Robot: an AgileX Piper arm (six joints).
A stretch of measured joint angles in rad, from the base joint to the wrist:
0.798, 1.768, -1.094, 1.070, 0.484, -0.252
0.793, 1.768, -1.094, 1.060, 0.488, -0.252
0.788, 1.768, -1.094, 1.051, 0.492, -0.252
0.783, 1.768, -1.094, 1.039, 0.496, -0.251
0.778, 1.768, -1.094, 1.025, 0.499, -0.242
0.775, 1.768, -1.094, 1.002, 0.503, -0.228
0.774, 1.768, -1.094, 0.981, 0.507, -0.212
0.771, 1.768, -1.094, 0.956, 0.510, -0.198
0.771, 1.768, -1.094, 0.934, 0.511, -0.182
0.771, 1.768, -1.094, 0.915, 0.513, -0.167
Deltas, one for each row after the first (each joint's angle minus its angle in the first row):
-0.005, 0.000, 0.000, -0.010, 0.004, 0.000
-0.010, 0.000, 0.000, -0.019, 0.008, 0.000
-0.015, 0.000, 0.000, -0.031, 0.012, 0.001
-0.020, 0.000, 0.000, -0.045, 0.015, 0.010
-0.023, 0.000, 0.000, -0.068, 0.019, 0.024
-0.024, 0.000, 0.000, -0.089, 0.023, 0.040
-0.027, 0.000, 0.000, -0.114, 0.026, 0.054
-0.027, 0.000, 0.000, -0.136, 0.027, 0.070
-0.027, 0.000, 0.000, -0.155, 0.029, 0.085

